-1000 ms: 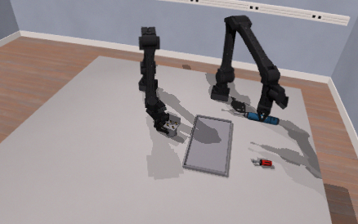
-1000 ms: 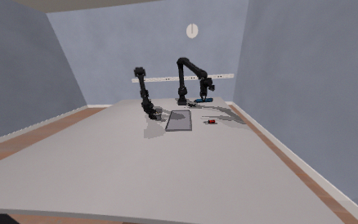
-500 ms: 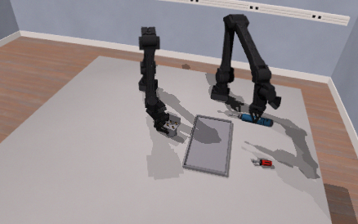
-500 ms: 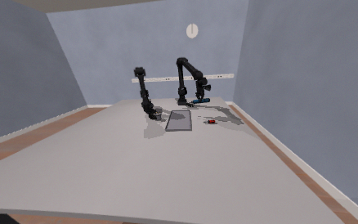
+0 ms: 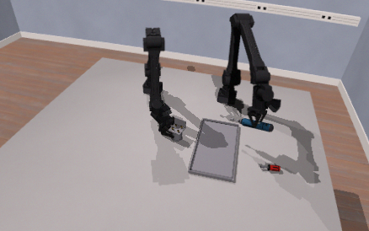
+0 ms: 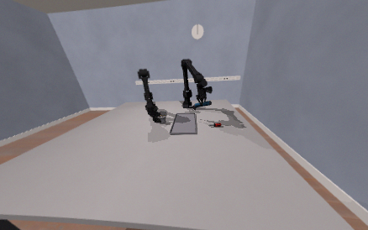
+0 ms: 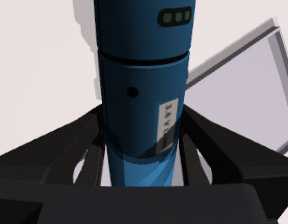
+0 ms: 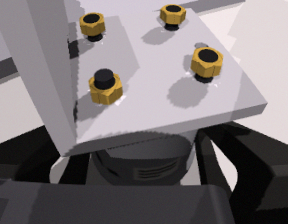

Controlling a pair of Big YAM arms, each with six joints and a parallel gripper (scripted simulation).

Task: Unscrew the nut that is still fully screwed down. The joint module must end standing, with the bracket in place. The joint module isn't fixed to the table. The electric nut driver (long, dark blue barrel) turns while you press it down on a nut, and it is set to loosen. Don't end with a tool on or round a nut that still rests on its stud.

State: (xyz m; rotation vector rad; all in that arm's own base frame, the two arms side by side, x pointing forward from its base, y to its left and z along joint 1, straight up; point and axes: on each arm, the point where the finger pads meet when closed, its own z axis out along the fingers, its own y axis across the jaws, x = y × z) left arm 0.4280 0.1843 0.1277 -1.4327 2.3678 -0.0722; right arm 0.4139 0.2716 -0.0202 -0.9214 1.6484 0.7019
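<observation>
Now: right hand 5 cm below the grey bracket. Round my right hand: flat grey tray: 3 cm ahead, 22 cm to the left, 2 cm below; nut: 1 cm ahead, 2 cm to the right, 5 cm above; grey tip: 5 cm behind, 30 cm to the left, 11 cm above.
</observation>
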